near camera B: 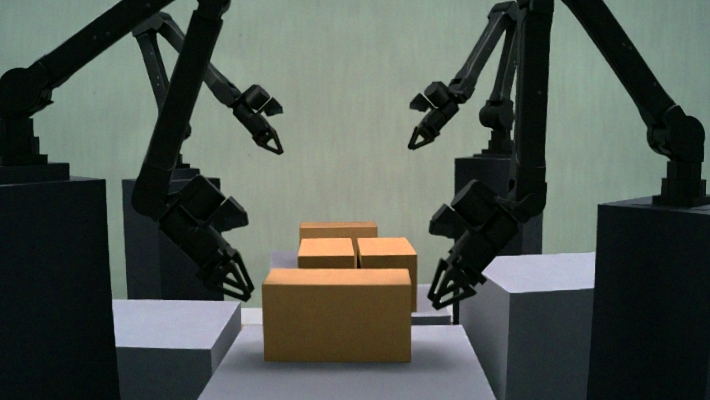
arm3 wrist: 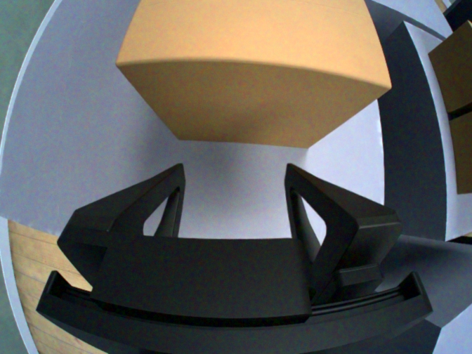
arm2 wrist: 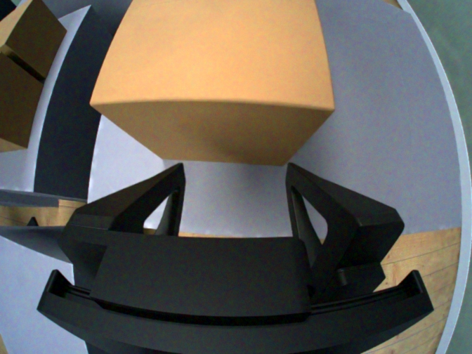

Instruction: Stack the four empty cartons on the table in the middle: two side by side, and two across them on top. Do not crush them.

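Arm2's gripper (arm2 wrist: 235, 166) is open and empty in its wrist view, short of a tan carton (arm2 wrist: 215, 60). Arm3's gripper (arm3 wrist: 235, 166) is open and empty in its wrist view, short of a tan carton (arm3 wrist: 250, 37). In the near camera, one carton (near camera B: 336, 322) stands at the front; two cartons (near camera B: 326, 252) (near camera B: 387, 247) stand side by side behind it with a narrow gap, and another carton (near camera B: 338, 229) is at the back. Front-left gripper (near camera B: 248, 297) and front-right gripper (near camera B: 438, 304) flank the front carton, apart from it. Back-left gripper (near camera B: 280, 151) and back-right gripper (near camera B: 412, 146) hang higher.
A pale table (near camera B: 350, 385) bears the front carton. Lower grey blocks stand at left (near camera B: 170, 325) and right (near camera B: 545, 275). Dark pedestals (near camera B: 50, 280) (near camera B: 650, 300) carry the front arms. The paired cartons also show at the edges of arm2's view (arm2 wrist: 37, 37) and arm3's view (arm3 wrist: 462, 150).
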